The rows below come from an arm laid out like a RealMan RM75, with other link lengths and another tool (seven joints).
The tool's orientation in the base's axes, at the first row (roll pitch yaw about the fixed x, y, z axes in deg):
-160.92 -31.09 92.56
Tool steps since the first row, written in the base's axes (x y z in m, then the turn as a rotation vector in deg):
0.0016 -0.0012 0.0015 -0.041 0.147 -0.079
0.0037 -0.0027 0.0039 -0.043 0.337 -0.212
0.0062 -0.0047 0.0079 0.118 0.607 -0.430
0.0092 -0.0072 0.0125 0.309 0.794 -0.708
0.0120 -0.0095 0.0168 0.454 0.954 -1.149
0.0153 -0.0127 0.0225 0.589 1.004 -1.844
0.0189 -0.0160 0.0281 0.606 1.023 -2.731
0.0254 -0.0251 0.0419 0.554 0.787 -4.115
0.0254 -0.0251 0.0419 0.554 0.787 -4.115
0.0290 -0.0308 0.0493 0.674 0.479 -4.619
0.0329 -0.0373 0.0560 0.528 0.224 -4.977
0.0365 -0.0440 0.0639 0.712 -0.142 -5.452
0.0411 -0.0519 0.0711 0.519 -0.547 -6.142
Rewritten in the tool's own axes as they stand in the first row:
-0.0003 0.0008 -0.0023 0.087 0.015 0.148
-0.0004 0.0018 -0.0057 0.180 0.090 0.346
-0.0002 0.0026 -0.0108 0.293 0.359 0.594
-0.0001 0.0036 -0.0167 0.302 0.655 0.841
0.0001 0.0045 -0.0223 0.205 0.948 1.223
0.0002 0.0054 -0.0295 -0.116 1.280 1.762
0.0001 0.0065 -0.0369 -0.558 1.548 2.483
-0.0008 0.0068 -0.0546 -1.473 1.837 3.510
-0.0008 0.0068 -0.0546 -1.473 1.837 3.510
-0.0020 0.0069 -0.0646 -2.001 2.025 3.730
-0.0043 0.0073 -0.0744 -2.399 1.935 3.950
-0.0060 0.0070 -0.0852 -2.964 2.163 4.097
-0.0093 0.0076 -0.0964 -3.659 2.090 4.531

